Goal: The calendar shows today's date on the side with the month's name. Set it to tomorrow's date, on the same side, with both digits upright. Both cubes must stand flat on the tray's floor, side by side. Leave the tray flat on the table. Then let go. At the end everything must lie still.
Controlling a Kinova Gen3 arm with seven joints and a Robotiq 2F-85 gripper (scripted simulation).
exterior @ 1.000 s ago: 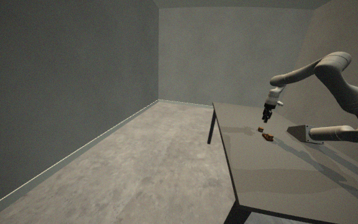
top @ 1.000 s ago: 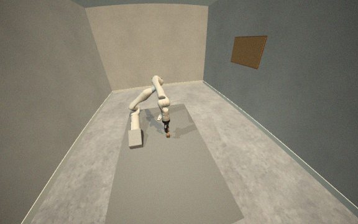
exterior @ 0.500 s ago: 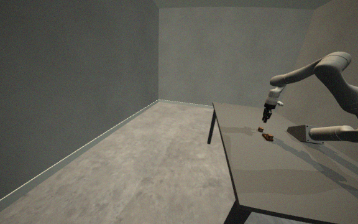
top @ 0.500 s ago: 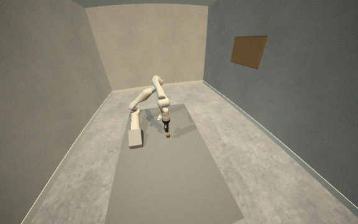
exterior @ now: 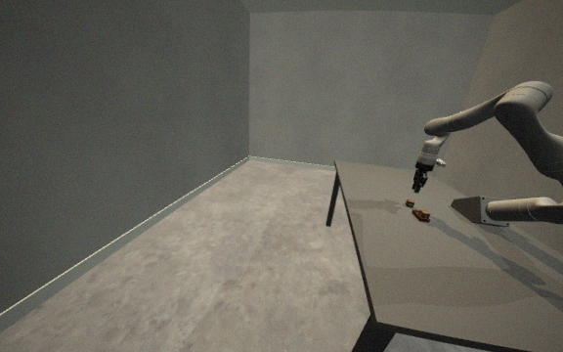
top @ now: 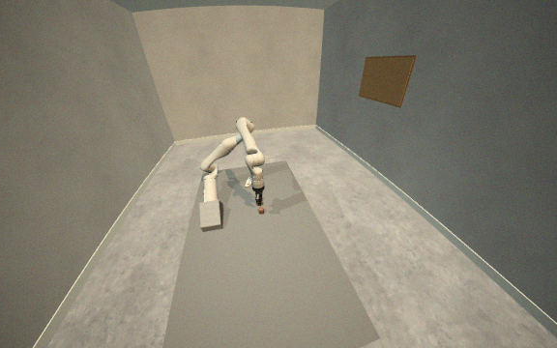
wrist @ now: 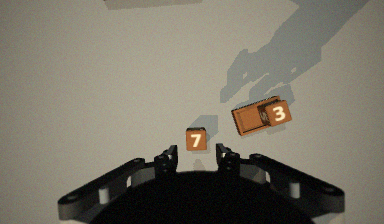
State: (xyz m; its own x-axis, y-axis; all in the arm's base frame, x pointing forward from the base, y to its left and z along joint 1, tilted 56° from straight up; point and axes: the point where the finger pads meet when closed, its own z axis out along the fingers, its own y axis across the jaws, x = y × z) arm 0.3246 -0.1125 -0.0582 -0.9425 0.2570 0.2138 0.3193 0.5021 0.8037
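Now: the digit cube 9 cm below my hand. Round my hand: orange tray (11 cm to the left, 10 cm below).
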